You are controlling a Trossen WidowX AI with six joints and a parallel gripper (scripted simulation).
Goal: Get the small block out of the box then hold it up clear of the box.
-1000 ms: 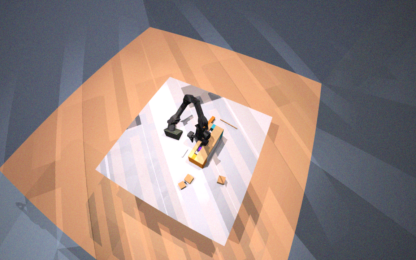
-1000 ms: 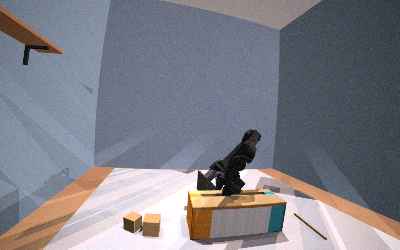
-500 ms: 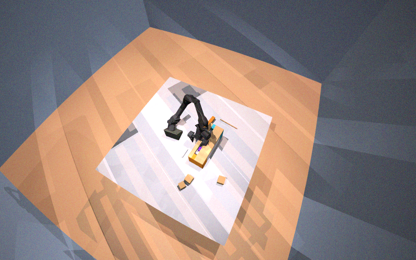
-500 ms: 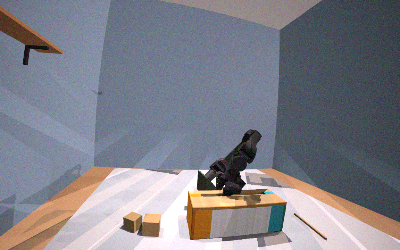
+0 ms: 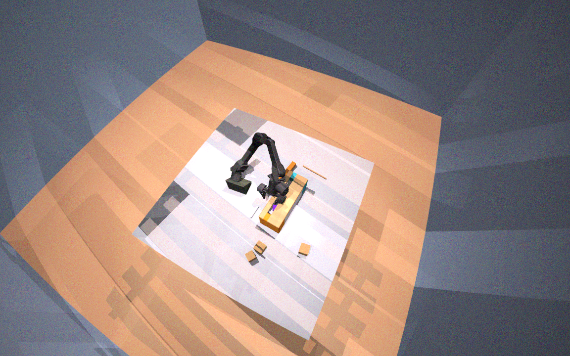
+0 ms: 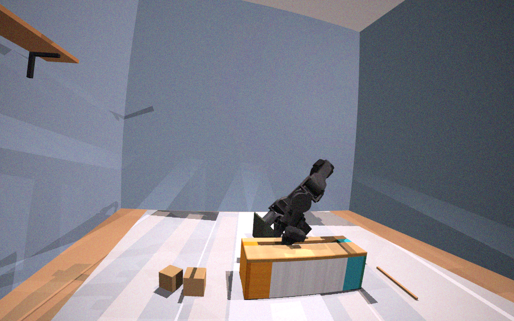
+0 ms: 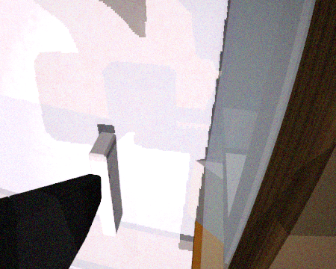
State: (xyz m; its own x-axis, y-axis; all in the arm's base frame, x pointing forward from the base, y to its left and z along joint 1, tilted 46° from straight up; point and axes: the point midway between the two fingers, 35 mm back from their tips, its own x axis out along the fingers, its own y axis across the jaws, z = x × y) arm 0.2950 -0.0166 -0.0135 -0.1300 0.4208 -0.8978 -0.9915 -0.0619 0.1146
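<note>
My gripper tip is now 50 mm short of the purple block and 20 mm to the left of it. The rest, counted from my gripper tip: orange bar (280 mm to the left, 70 mm below, 20 mm behind); box (60 mm to the left, 40 mm ahead, 30 mm below).
</note>
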